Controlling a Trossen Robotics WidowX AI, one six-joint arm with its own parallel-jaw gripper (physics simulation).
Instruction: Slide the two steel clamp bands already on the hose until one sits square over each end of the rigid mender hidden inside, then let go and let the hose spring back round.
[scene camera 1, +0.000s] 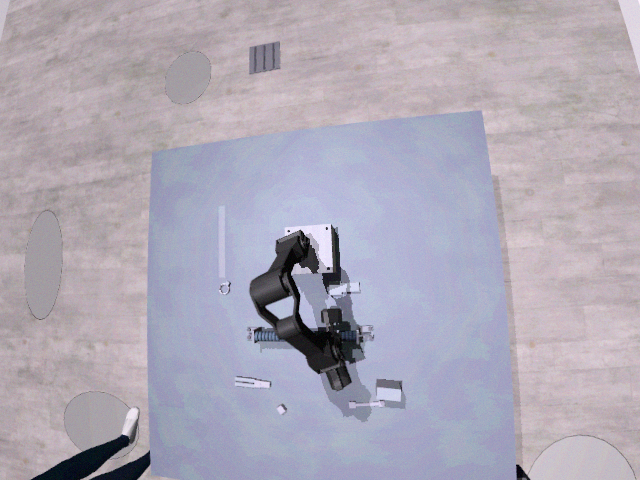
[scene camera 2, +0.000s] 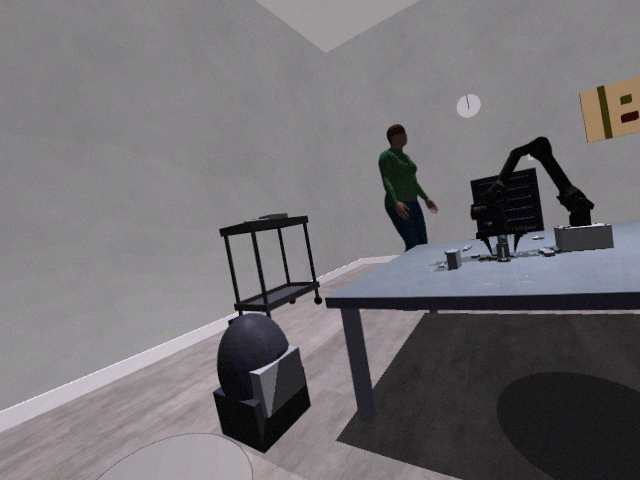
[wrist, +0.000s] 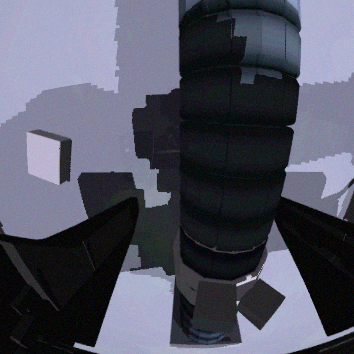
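The blue ribbed hose (scene camera 1: 266, 335) (wrist: 235, 150) lies straight between two end brackets (scene camera 1: 250, 334) (scene camera 1: 367, 332). My gripper (scene camera 2: 502, 250) (wrist: 206, 203) is open, with its two fingers on either side of the hose and nothing gripped. In the wrist view, a grey steel clamp band (wrist: 187, 274) circles the hose low in the picture, between the fingers, with dark blocks (wrist: 215, 304) on it. The second band cannot be made out. In scene view 1 the arm covers the hose's middle. The mender is hidden inside the hose.
The arm's pale base (scene camera 1: 320, 258) (scene camera 2: 584, 238) stands behind the hose. A white piece (scene camera 1: 345, 288) lies between them. In front are a box (scene camera 1: 388, 391) (scene camera 2: 453, 259), a thin bar (scene camera 1: 366, 404), a small cube (scene camera 1: 281, 409) and a slotted piece (scene camera 1: 252, 382). A ring (scene camera 1: 220, 289) lies left.
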